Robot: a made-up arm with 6 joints.
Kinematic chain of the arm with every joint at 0, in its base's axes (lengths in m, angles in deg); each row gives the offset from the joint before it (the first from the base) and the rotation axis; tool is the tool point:
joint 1: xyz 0 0 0.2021 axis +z
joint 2: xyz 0 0.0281 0 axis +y
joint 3: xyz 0 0 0.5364 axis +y
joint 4: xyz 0 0 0.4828 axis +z
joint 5: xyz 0 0 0 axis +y
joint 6: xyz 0 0 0.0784 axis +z
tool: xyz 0 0 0
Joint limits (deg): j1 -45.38..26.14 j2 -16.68..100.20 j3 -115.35..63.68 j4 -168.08..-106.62 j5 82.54..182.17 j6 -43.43..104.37
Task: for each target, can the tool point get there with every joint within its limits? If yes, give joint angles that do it. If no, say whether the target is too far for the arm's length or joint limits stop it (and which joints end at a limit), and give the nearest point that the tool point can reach.
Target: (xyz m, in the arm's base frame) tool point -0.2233 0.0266 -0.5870
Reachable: no: joint limits stop it (at a limit: joint 1, joint 2, joint 3, joint 4, joint 5) | nearest point 0.4682 -0.4335 -0.2822 | short by 0.885 m
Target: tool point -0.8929 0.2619 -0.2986
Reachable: no: joint limits stop it (at a limit: joint 2, joint 3, joint 4, joint 5) | nearest point -0.4504 0.1321 0.3294 | short by 0.779 m
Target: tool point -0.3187 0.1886 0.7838
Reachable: yes | joints -27.65 3.48 -86.38 -113.19 172.92 32.26
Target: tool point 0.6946 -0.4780 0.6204
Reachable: yes | joints -36.18 61.06 7.72 -163.16 170.18 67.89
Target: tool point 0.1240 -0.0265 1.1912
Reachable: yes | joints 2.98 14.72 -10.67 -127.61 100.80 -6.71
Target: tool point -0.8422 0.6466 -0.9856
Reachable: no: too far | nearest point -0.3723 0.2858 0.3294 | short by 1.442 m
